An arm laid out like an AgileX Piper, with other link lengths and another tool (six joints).
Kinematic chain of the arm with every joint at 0, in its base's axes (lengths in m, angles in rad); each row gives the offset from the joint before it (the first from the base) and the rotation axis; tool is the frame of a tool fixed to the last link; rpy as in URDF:
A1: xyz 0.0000 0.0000 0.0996 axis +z
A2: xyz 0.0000 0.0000 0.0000 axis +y
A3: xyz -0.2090 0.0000 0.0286 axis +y
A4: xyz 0.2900 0.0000 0.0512 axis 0.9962 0 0.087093
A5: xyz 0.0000 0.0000 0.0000 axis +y
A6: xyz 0.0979 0.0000 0.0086 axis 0.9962 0 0.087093
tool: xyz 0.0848 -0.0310 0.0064 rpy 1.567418 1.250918 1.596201
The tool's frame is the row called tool.
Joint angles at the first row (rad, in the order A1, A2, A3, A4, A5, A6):
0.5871 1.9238 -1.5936 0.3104 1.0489 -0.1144
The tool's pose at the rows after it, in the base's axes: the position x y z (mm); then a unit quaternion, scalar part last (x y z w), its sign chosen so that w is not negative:
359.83 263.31 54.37 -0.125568 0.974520 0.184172 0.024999
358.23 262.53 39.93 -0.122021 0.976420 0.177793 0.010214
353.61 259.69 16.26 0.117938 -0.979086 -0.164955 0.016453
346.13 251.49 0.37 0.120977 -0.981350 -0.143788 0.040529
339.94 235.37 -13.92 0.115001 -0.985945 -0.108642 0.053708
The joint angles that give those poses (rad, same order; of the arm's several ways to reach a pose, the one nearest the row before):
0.5871 1.9458 -1.5936 0.3222 1.0254 -0.1029
0.5871 1.9783 -1.5936 0.3237 1.0254 -0.1009
0.5871 2.0296 -1.5911 0.3237 1.0315 -0.0996
0.5871 2.0515 -1.5737 0.3027 1.0540 -0.0996
0.5860 2.0538 -1.5321 0.2421 1.0594 -0.0678

